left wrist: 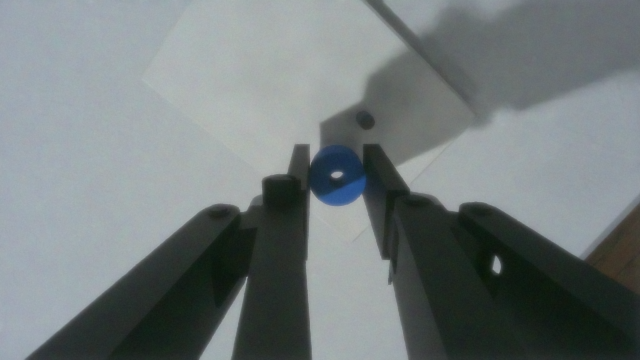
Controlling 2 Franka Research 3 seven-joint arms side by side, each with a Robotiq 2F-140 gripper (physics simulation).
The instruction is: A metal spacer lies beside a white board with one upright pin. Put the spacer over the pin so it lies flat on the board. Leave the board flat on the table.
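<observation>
A round blue spacer [345, 189] with a small hole in its middle is held between the fingertips of my left gripper [336, 168], which is shut on it. The spacer is above the white board [260, 85], over its near corner, and the board shows through its hole. The board's upright pin [365, 120] looks dark and stands in shadow, a little above and to the right of the spacer in the view, apart from it. My right gripper does not show in this view.
The board lies on a pale table top [75, 200]. Shadows of the arm and gripper fall over the board's right part and the table beyond. The table's edge and a brown wooden surface [620, 255] show at the lower right.
</observation>
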